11 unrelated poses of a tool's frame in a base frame.
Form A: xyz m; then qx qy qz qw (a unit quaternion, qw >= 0).
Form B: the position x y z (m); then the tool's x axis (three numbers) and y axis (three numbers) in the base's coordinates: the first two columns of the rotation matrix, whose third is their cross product. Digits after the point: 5 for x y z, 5 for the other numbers.
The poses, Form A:
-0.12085 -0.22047 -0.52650 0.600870 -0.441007 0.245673 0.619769
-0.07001 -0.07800 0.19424 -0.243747 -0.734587 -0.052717 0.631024
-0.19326 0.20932 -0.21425 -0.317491 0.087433 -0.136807 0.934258
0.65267 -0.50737 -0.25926 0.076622 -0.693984 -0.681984 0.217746
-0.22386 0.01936 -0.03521 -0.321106 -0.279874 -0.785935 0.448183
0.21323 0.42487 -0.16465 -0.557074 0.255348 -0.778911 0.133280
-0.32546 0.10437 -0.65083 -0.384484 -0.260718 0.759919 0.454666
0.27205 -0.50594 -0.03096 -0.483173 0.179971 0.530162 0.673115
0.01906 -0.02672 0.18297 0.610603 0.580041 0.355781 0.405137
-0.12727 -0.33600 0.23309 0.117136 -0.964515 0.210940 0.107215
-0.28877 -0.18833 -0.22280 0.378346 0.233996 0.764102 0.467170
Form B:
-0.12085 -0.22047 -0.52650 0.49032 -0.22545 0.84188 -0.83450 0.15720 0.52811
-0.07001 -0.07800 0.19424 -0.08479 0.29158 0.95278 0.42464 0.87562 -0.23017
-0.19326 0.20932 -0.21425 0.94728 -0.31114 -0.07650 0.20011 0.76097 -0.61716
0.65267 -0.50737 -0.25926 -0.89343 -0.40335 0.19771 0.19065 0.05805 0.97994
-0.22386 0.01936 -0.03521 -0.39205 -0.52475 0.75561 0.88422 -0.44161 0.15210
0.21323 0.42487 -0.16465 -0.34381 -0.49212 0.79976 -0.07687 -0.83407 -0.54628
-0.32546 0.10437 -0.65083 -0.29090 0.89150 -0.34727 -0.49053 -0.45061 -0.74587
0.27205 -0.50594 -0.03096 0.37308 0.53981 -0.75460 -0.88763 -0.02905 -0.45963
0.01906 -0.02672 0.18297 0.07394 0.99663 -0.03551 0.42007 0.00117 0.90749
-0.12727 -0.33600 0.23309 -0.94957 -0.18073 0.25624 -0.27119 0.88357 -0.38179
-0.28877 -0.18833 -0.22280 -0.27721 0.89099 0.35956 -0.53687 -0.45400 0.71110

